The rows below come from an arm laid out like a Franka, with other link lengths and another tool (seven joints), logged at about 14 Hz.
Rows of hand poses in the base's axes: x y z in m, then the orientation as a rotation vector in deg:
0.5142, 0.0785, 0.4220, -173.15, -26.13, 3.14
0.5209, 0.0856, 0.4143, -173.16, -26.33, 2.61
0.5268, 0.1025, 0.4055, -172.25, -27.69, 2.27
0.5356, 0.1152, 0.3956, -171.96, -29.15, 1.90
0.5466, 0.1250, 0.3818, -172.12, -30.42, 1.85
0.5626, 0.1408, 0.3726, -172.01, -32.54, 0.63
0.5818, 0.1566, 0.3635, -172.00, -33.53, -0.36
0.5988, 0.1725, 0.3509, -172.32, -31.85, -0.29
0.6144, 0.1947, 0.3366, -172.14, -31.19, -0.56
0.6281, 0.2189, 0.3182, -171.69, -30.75, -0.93
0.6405, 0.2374, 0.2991, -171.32, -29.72, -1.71
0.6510, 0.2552, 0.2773, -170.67, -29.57, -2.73
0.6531, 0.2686, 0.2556, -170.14, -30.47, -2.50
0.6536, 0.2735, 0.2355, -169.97, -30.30, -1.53
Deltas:
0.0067, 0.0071, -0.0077, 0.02, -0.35, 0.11
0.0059, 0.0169, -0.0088, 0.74, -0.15, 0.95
0.0088, 0.0127, -0.0099, 0.11, -0.28, 0.96
0.0110, 0.0098, -0.0138, -0.35, -0.13, 0.80
0.0160, 0.0158, -0.0092, -0.10, -0.89, 1.34
0.0192, 0.0158, -0.0091, -0.05, -0.69, 0.61
0.0170, 0.0159, -0.0126, -0.02, 0.09, -1.11
0.0156, 0.0222, -0.0143, 0.32, -0.10, -0.41
0.0137, 0.0242, -0.0184, 0.55, -0.14, -0.24
0.0124, 0.0185, -0.0191, 0.62, -0.38, -0.65
0.0105, 0.0178, -0.0218, 0.76, -0.55, -0.05
0.0021, 0.0134, -0.0217, 0.33, 0.17, 0.66
0.0005, 0.0049, -0.0201, 0.09, 0.67, -0.05

